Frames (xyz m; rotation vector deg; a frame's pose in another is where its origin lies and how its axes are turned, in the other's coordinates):
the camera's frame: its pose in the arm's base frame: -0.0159 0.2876 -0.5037 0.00 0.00 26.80
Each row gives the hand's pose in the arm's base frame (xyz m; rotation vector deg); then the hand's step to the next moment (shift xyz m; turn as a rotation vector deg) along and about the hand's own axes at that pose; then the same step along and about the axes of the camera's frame.
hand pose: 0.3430 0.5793 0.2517 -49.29 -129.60 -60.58
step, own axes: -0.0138 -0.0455 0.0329 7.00 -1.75 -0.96
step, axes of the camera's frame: -0.0261 0.0120 -0.0502 -4.91 3.24 4.29
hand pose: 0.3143 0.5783 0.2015 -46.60 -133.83 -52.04
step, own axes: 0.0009 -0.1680 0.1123 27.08 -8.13 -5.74
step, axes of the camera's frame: -0.1343 0.0464 -0.1437 -20.42 10.70 17.35
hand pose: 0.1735 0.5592 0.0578 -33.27 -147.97 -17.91
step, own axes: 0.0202 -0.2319 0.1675 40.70 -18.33 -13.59
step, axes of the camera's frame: -0.2328 -0.0453 -0.1612 -34.54 10.22 29.66
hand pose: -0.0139 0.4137 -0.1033 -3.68 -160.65 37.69
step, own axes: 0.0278 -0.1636 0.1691 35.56 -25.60 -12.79
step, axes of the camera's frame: -0.1587 -0.1627 -0.0669 -33.52 1.44 30.95
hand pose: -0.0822 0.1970 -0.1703 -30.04 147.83 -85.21
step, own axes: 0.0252 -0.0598 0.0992 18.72 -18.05 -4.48
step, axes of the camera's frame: -0.0373 -0.1125 0.0023 -17.91 -3.52 19.06
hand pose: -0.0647 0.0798 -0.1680 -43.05 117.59 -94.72
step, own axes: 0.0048 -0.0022 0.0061 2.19 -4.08 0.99
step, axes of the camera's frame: -0.0033 -0.0073 0.0009 -1.65 -2.27 3.81
